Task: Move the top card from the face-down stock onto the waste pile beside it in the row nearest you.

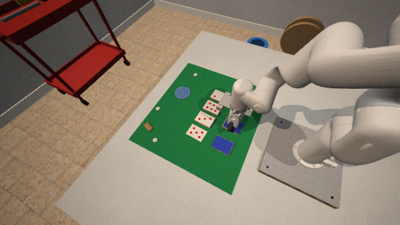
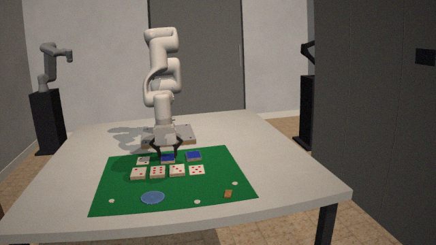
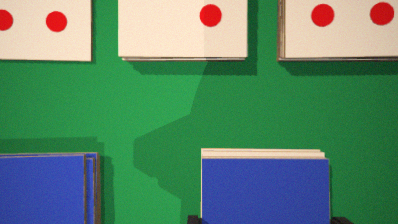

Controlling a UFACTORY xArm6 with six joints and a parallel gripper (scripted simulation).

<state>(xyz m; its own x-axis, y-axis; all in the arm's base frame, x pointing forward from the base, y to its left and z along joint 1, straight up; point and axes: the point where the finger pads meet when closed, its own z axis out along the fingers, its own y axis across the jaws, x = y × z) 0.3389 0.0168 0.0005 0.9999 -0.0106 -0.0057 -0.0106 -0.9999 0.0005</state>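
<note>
Right now the card is 120 mm to the right of my hand, 20 mm below it and 10 mm behind it. Also, from my hand: green mat (160 mm ahead, 40 mm below); then wooden block (370 mm ahead, 210 mm to the left, 20 mm below).
</note>
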